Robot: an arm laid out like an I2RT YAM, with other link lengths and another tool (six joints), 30 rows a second.
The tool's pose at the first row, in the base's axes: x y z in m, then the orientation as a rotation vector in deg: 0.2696, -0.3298, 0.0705, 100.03, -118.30, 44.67
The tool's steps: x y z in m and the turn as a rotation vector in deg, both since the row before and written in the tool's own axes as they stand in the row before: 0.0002, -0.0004, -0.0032, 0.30, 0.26, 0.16; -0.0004, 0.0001, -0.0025, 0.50, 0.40, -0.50; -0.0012, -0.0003, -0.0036, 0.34, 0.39, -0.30; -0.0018, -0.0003, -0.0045, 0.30, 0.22, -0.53; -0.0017, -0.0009, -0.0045, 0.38, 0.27, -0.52; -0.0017, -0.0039, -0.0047, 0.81, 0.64, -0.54; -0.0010, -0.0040, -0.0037, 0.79, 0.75, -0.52; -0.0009, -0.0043, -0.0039, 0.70, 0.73, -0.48; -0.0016, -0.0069, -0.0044, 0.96, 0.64, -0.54; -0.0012, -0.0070, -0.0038, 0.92, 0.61, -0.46; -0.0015, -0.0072, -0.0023, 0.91, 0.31, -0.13
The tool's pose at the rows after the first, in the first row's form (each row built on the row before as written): 0.2696, -0.3281, 0.0732, 99.85, -118.28, 45.25; 0.2693, -0.3263, 0.0749, 100.26, -117.48, 45.97; 0.2694, -0.3232, 0.0771, 100.41, -116.90, 46.55; 0.2695, -0.3191, 0.0796, 100.87, -116.19, 46.90; 0.2702, -0.3151, 0.0823, 101.32, -115.45, 47.37; 0.2737, -0.3111, 0.0857, 101.74, -114.42, 48.60; 0.2773, -0.3082, 0.0888, 102.03, -113.34, 49.88; 0.2811, -0.3051, 0.0921, 102.25, -112.31, 51.05; 0.2874, -0.3011, 0.0959, 102.72, -111.23, 52.43; 0.2937, -0.2977, 0.0995, 103.11, -110.25, 53.76; 0.3005, -0.2949, 0.1018, 103.47, -109.80, 54.97
